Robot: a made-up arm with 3 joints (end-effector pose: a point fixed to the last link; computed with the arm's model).
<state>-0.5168 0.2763 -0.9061</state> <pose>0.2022 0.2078 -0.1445 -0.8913 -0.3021 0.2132</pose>
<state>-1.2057 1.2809 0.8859</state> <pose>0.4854 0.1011 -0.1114 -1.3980 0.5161 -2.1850</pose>
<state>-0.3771 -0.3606 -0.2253</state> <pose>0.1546 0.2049 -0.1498 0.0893 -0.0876 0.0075</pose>
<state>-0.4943 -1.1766 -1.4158</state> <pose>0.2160 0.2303 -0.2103 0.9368 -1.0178 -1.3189</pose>
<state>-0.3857 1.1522 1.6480</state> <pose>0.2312 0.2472 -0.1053 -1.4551 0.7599 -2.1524</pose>
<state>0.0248 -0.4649 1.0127</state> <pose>0.0591 0.1684 -0.1362 1.1085 0.7296 1.0486</pose>
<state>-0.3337 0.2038 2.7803</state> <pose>0.1984 0.1802 -0.1434 -2.8877 0.4160 2.2142</pose>
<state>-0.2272 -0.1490 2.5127</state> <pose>0.1662 0.1799 -0.1531 2.9525 0.4318 2.2039</pose>
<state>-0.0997 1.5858 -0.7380</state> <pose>0.0676 0.2508 -0.1202 -1.9112 0.5214 0.3069</pose>
